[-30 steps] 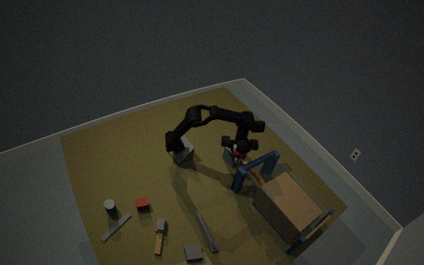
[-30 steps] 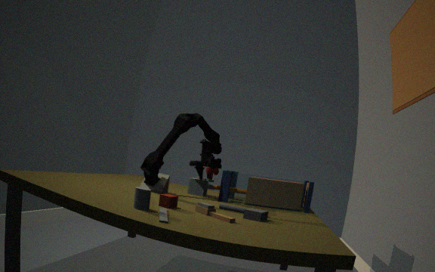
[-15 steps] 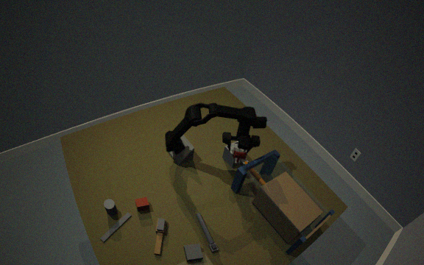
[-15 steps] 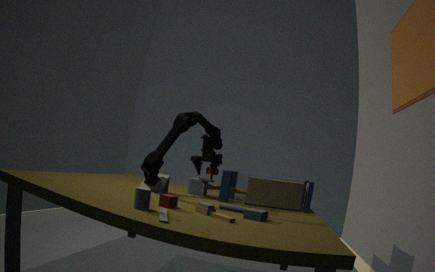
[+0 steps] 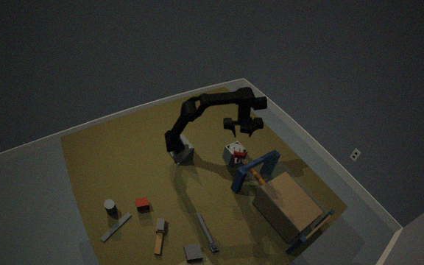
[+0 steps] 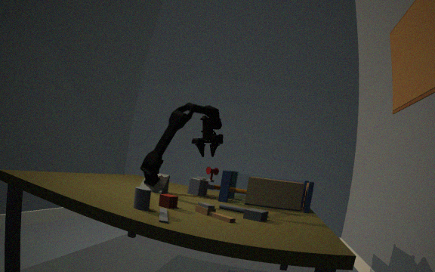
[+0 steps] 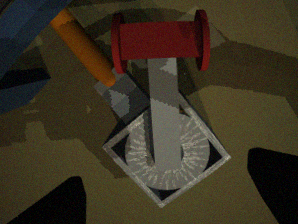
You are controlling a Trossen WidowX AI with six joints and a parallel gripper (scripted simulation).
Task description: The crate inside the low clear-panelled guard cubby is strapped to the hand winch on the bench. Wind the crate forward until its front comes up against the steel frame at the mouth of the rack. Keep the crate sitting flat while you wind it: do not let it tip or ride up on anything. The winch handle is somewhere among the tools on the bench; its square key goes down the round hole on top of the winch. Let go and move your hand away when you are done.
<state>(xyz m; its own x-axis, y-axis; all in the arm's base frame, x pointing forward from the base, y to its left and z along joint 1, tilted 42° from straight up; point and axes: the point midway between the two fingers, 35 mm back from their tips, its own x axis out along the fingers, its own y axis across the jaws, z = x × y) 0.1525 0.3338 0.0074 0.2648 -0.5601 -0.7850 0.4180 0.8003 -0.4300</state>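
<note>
My gripper tip is 5 cm short of the red grip, 3 cm to the left of it and 9 cm above it. Round my gripper tip: grey crank handle: 2 cm ahead, 1 cm to the right, 12 cm below; grey block: 39 cm ahead, 43 cm to the right, 20 cm below; grey winch: 5 cm behind, 1 cm to the left, 19 cm below.
</note>
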